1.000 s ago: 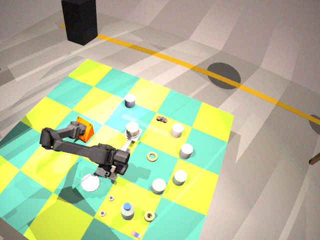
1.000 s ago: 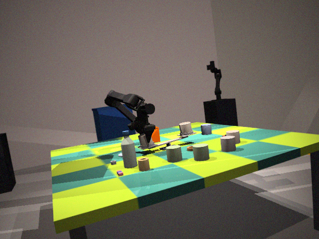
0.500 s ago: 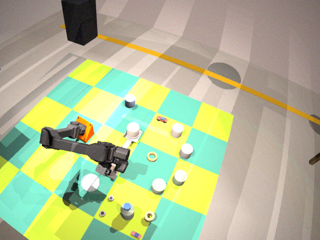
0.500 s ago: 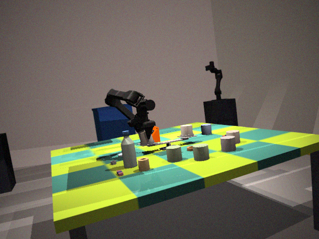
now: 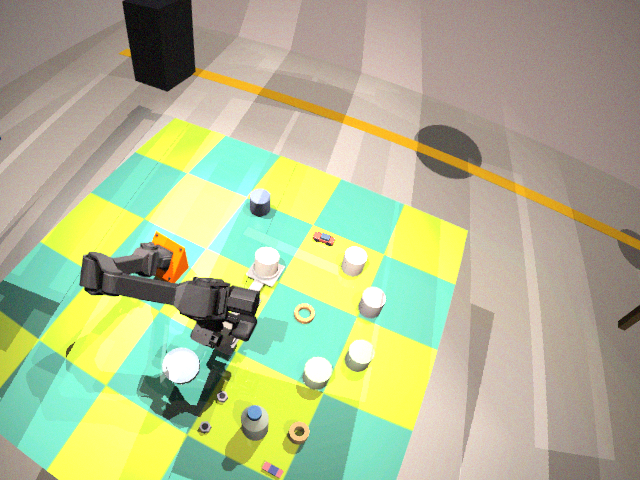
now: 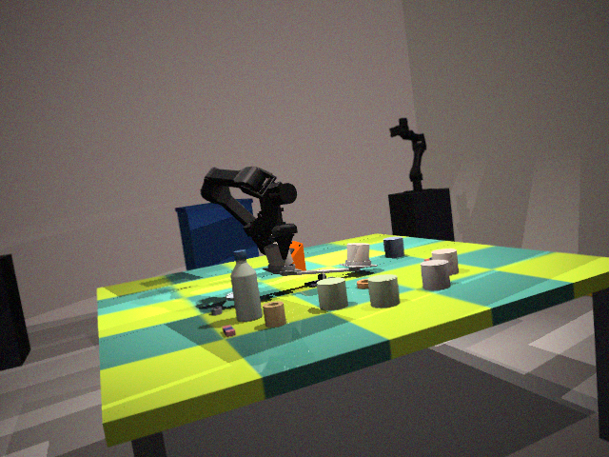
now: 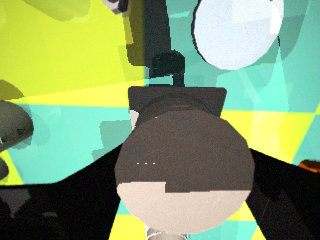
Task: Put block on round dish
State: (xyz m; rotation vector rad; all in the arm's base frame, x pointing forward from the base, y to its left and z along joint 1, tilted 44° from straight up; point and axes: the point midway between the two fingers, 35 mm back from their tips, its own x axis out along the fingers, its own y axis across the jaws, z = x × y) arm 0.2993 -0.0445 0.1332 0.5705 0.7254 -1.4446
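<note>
Right now the dark grey-green block is 2 cm below my gripper tip. From my gripper tip the other things lie so: round dish: 11 cm to the right, 10 cm below, 7 cm behind; balance beam: 13 cm to the left, 6 cm below, 1 cm behind; toy car: 48 cm to the left, 9 cm below, 8 cm ahead.
</note>
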